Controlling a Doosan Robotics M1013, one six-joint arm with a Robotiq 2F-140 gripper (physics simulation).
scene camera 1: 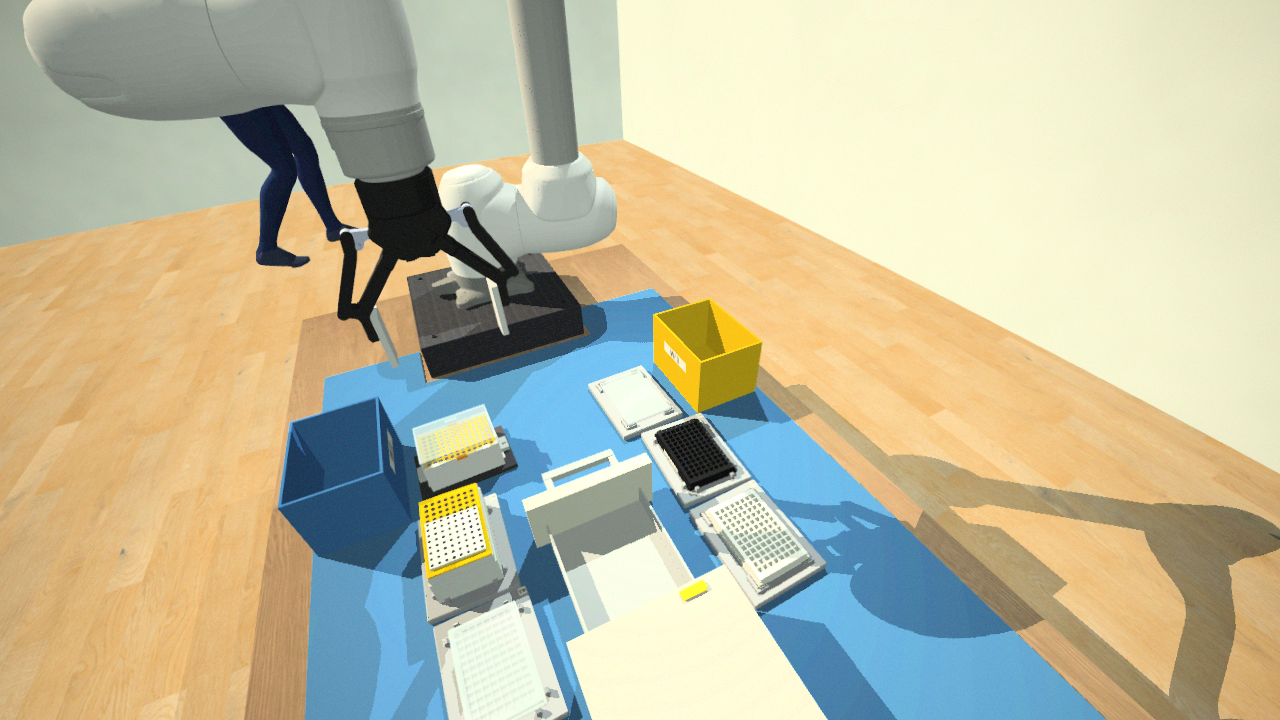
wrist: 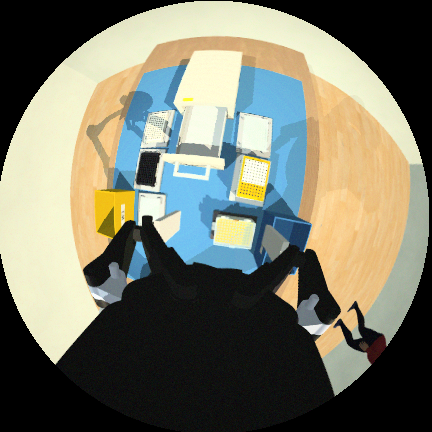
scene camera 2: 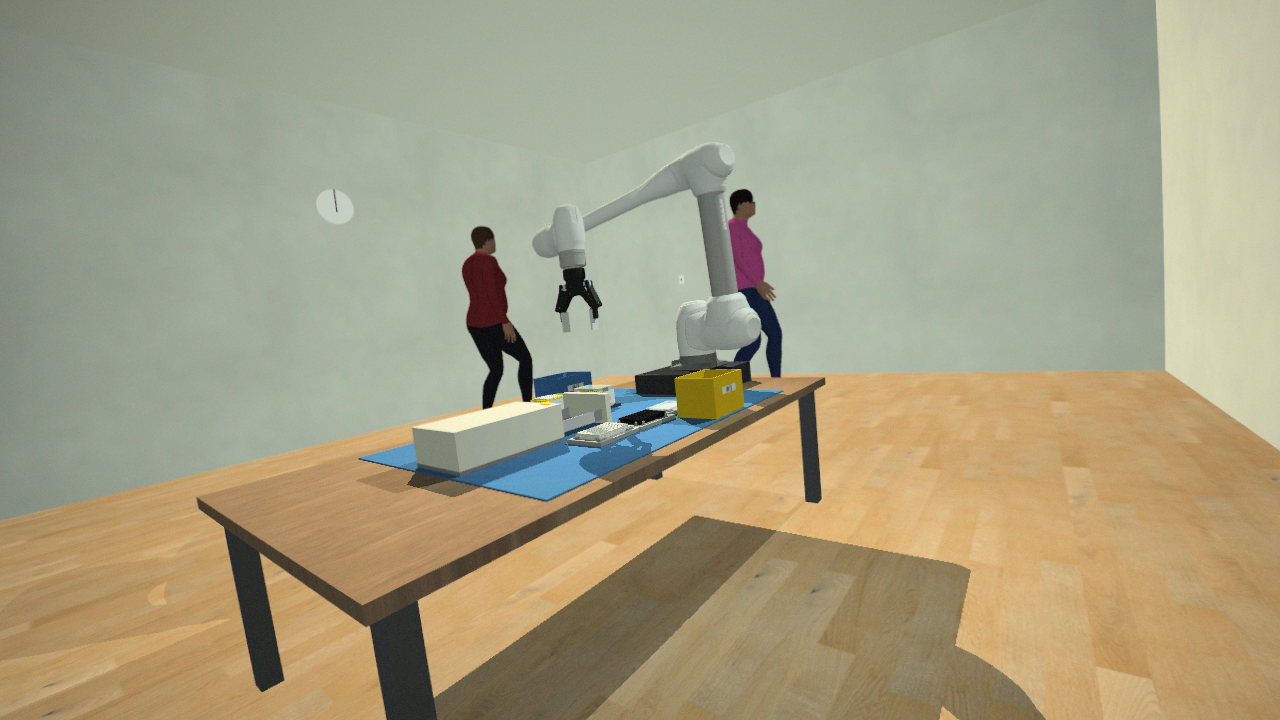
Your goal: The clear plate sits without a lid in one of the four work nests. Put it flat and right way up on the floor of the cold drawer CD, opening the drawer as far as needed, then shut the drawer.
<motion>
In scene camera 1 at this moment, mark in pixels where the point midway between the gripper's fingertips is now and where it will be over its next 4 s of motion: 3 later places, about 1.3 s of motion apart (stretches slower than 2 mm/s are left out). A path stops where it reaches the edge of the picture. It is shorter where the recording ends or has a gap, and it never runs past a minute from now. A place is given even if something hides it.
The gripper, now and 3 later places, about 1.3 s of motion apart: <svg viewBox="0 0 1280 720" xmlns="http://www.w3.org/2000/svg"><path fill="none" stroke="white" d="M451 344L694 413L575 479L459 522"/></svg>
</motion>
